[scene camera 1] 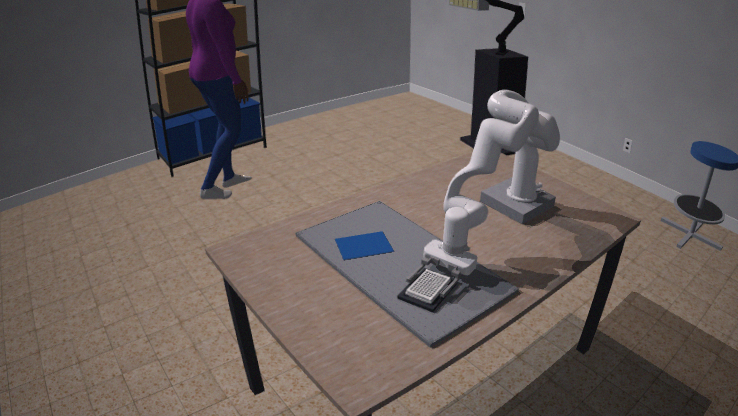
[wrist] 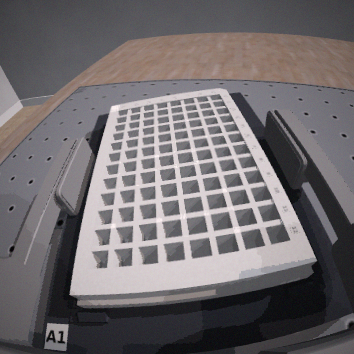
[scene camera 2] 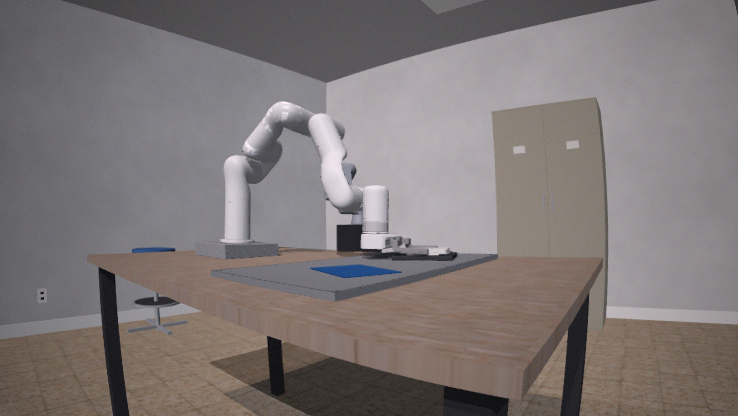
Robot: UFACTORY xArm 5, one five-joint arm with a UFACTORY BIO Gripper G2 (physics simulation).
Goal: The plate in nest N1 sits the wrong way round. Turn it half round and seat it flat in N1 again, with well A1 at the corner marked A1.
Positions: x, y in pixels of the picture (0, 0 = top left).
Labels:
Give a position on a white well plate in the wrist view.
183, 205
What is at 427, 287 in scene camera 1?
A white well plate.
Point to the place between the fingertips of my gripper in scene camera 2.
433, 250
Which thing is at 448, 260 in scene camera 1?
My gripper.

